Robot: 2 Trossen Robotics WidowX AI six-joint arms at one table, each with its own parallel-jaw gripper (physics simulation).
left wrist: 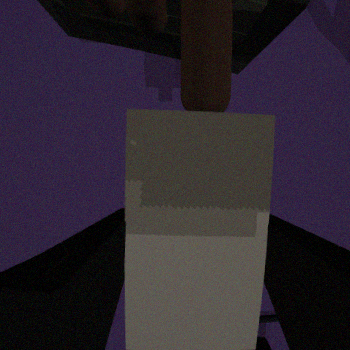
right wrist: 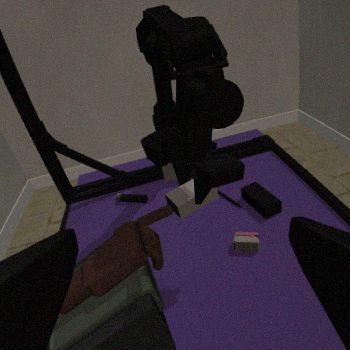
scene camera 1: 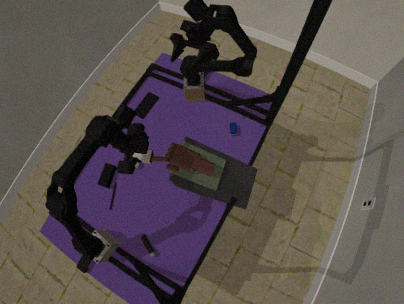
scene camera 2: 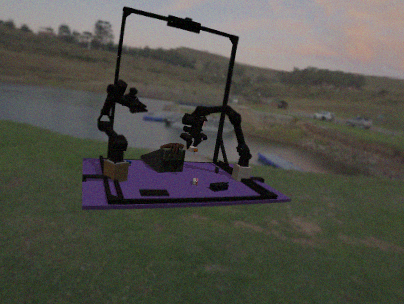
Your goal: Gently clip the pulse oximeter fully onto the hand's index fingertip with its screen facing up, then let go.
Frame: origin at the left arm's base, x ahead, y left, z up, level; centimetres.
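Seen in the pictures: left gripper, fingertip midpoint: [left wrist: 192,221] [right wrist: 190,196] [scene camera 1: 142,156] [scene camera 2: 190,148]; right gripper, fingertip midpoint: [right wrist: 184,234] [scene camera 1: 180,65] [scene camera 2: 147,109]; left arm's base, link origin: [scene camera 1: 96,246] [scene camera 2: 243,165]; right arm's base, link origin: [scene camera 1: 193,80] [scene camera 2: 116,160].
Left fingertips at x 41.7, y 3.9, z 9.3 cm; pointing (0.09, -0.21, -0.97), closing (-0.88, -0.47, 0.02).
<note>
Pixels of each thing's top centre, then the offset from my left fingertips to it.
- white pulse oximeter, top centre: [left wrist: 196,273] [right wrist: 194,185] [scene camera 1: 138,154] [scene camera 2: 191,146] dz +1.8, dx -0.6, dy +1.1 cm
- black box, top centre: [right wrist: 259,193] [scene camera 1: 105,174] [scene camera 2: 219,183] dz -16.3, dx -16.8, dy +17.2 cm
- thin dark pen, top centre: [right wrist: 225,195] [scene camera 1: 112,195] dz -19.0, dx -22.1, dy +8.8 cm
- dark cylinder, top centre: [right wrist: 129,194] [scene camera 1: 147,246] dz -17.1, dx -29.0, dy -19.4 cm
- blue item, top centre: [scene camera 1: 233,127] dz -16.6, dx +37.4, dy -18.7 cm
- flat black slab, top centre: [scene camera 2: 154,191] [scene camera 1: 145,104] dz -19.1, dx +24.0, dy +27.3 cm
- small white-and-pink block, top centre: [right wrist: 245,236] [scene camera 2: 195,179] dz -16.7, dx -3.7, dy +10.0 cm
The white pulse oximeter [scene camera 1: 144,157] [scene camera 2: 194,149] [left wrist: 200,170] [right wrist: 185,201] is held above the mat by my left gripper [scene camera 1: 135,156] [scene camera 2: 193,144] [left wrist: 192,221]. The brown hand [scene camera 1: 190,159] [scene camera 2: 172,146] [right wrist: 112,250] rests on a green pad, its index finger [scene camera 1: 160,159] [left wrist: 206,60] [right wrist: 156,215] pointing at the oximeter. In the left wrist view the fingertip meets the oximeter's front edge and its very end is hidden there; how far it is inside cannot be seen. The upper face looks plain; no screen is readable. My right gripper [right wrist: 184,234] is open and empty, raised away from the hand.
A black box [scene camera 1: 106,175] [right wrist: 261,200], a thin dark pen [scene camera 1: 113,195], a dark cylinder [scene camera 1: 148,245] [right wrist: 132,198], a blue item [scene camera 1: 233,128], a flat black slab [scene camera 1: 147,105] [scene camera 2: 154,192] and a small white-and-pink block [scene camera 2: 195,181] [right wrist: 246,242] lie on the mat.
</note>
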